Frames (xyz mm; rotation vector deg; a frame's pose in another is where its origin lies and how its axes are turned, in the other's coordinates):
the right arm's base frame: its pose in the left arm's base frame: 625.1 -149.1 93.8 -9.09 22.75 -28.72
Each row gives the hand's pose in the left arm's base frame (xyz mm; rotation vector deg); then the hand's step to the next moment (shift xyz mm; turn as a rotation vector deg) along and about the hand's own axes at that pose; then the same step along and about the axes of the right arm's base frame.
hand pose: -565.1 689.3 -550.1 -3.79 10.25 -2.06
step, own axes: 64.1 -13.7 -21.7 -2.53 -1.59 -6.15
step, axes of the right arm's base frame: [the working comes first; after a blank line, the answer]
step, axes of the left arm's base frame: 58.7 -17.7 -31.7 -3.64 -1.86 -5.48

66.4 18.0 -5.9 -0.18 -1.87 -6.58
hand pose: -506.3 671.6 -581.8 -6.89 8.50 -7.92
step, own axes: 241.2 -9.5 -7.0 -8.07 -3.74 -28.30
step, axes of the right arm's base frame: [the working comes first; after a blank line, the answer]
step, axes of the left arm's base frame: 234.0 -45.3 -39.1 -12.78 -5.58 -26.18

223.2 72.1 57.3 1.17 -4.03 -29.37
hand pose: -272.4 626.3 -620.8 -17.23 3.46 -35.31
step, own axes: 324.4 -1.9 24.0 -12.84 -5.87 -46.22
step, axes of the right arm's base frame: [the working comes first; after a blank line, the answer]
step, axes of the left arm's base frame: 267.0 -182.6 34.3 -20.45 -9.13 -42.82

293.6 -50.3 130.6 2.27 -6.40 -47.85
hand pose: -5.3 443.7 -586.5 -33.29 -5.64 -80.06
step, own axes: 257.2 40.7 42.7 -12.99 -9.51 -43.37
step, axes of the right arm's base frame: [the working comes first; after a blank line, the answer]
step, axes of the left arm's base frame: 99.6 -209.5 125.9 -23.15 -7.95 -39.25

142.2 -168.8 144.5 -1.66 -7.42 -45.63
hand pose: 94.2 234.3 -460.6 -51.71 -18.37 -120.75
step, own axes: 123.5 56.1 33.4 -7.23 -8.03 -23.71
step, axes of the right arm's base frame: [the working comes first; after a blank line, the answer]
step, axes of the left arm's base frame: 7.0 -91.1 105.7 -14.75 -2.45 -21.34

15.8 -101.6 94.5 -3.57 -3.35 -25.59
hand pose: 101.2 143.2 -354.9 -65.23 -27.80 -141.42
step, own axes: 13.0 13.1 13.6 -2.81 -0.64 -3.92
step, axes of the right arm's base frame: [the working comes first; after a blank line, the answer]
step, axes of the left arm's base frame: 7.2 -7.7 20.4 -1.14 -0.69 -4.68

2.8 -8.5 21.1 0.97 0.04 -4.77
